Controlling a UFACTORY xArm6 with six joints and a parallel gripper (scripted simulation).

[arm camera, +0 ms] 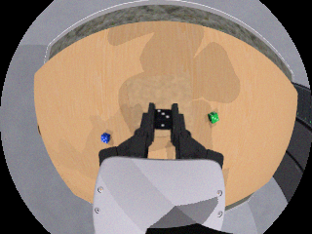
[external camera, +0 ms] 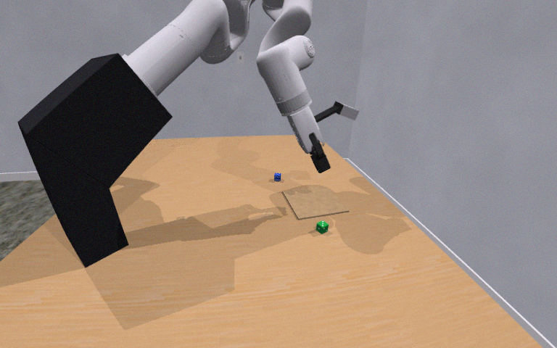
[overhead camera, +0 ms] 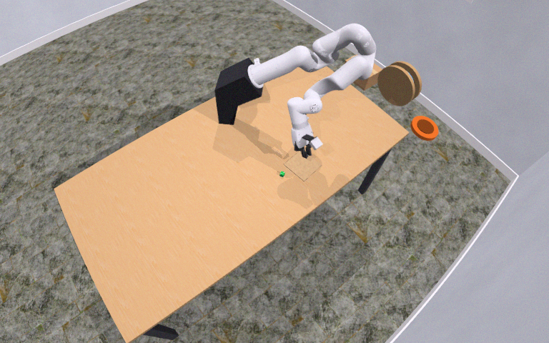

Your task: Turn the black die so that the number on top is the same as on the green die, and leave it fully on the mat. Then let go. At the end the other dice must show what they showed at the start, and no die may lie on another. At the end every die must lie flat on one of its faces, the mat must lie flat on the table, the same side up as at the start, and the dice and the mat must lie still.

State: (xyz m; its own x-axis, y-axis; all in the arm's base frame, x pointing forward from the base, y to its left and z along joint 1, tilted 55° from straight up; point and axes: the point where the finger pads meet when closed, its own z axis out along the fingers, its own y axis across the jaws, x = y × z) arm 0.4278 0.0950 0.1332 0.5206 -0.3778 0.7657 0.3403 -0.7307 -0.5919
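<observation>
The black die lies 10 mm below my hand. From my hand the other things lie so: green die 120 mm to the right, 110 mm below, 30 mm ahead; blue die 140 mm behind, 110 mm below, 100 mm to the left; tan mat 120 mm below, 10 mm behind.
</observation>
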